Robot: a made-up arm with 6 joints.
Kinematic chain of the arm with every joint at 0, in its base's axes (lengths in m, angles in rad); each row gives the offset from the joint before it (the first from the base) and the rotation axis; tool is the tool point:
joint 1: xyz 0 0 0.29 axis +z
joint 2: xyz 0 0 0 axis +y
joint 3: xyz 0 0 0.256 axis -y
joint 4: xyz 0 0 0 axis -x
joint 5: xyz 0.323 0 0 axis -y
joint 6: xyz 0 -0.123 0 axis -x
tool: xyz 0 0 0
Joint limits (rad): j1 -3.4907..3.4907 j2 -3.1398..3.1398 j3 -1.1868..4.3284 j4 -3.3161..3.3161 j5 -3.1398..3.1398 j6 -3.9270..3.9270
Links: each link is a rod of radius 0.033 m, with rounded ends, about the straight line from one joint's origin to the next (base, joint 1, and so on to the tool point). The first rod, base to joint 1, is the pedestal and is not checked.
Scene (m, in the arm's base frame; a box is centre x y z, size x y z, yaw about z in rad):
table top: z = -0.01
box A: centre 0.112 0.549 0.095 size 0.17 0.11 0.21 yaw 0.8
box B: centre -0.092 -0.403 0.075 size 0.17 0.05 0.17 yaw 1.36
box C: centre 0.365 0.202 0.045 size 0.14 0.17 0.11 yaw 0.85
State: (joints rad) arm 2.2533 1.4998 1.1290 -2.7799 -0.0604 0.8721
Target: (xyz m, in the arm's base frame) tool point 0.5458 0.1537 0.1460
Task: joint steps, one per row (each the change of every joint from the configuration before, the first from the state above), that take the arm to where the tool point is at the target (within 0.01 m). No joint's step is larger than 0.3 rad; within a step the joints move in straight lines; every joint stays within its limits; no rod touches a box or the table.
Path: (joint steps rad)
1: -0.2684 -0.0956 -0.0133 0.0438 0.0000 0.0000
2: -0.2684 -0.0955 -0.0133 0.0437 0.0000 0.0000
3: -0.2684 -0.0956 -0.0133 0.0438 0.0000 0.0000
4: -0.2683 -0.0956 -0.0133 0.0438 0.0000 0.0000
5: -0.2711 0.1231 0.0827 0.0175 0.0000 0.0000
6: -0.2711 0.1231 0.0826 0.0175 0.0000 0.0000
7: -0.2711 0.1231 0.0826 0.0175 0.0000 0.0000
8: -0.2711 0.1231 0.0826 0.0176 0.0000 0.0000

